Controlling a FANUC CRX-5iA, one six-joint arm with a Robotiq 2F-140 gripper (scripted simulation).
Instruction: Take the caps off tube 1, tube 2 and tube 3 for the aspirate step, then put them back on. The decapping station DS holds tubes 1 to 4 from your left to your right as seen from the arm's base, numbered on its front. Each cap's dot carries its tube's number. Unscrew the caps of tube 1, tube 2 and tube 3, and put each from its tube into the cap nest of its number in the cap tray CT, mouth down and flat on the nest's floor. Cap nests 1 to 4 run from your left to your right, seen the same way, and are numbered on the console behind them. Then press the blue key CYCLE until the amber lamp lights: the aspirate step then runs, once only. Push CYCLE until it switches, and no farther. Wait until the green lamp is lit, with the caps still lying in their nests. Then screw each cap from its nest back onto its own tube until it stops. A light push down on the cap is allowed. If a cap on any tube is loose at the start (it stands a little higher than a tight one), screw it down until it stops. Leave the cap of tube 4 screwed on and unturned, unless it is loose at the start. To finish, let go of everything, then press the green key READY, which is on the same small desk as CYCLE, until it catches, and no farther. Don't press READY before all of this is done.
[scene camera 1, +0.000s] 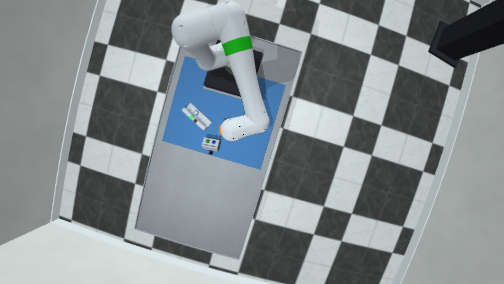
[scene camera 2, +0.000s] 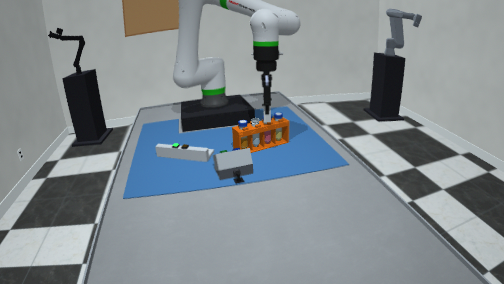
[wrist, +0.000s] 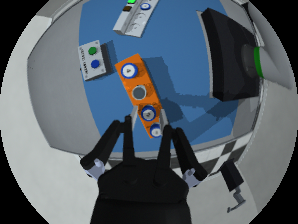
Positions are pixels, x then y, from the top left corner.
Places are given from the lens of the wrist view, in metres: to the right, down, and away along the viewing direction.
my gripper (wrist: 148, 112): 0.00, 0.00, 0.23
small grey key desk (wrist: 89, 73): -0.17, -0.11, 0.22
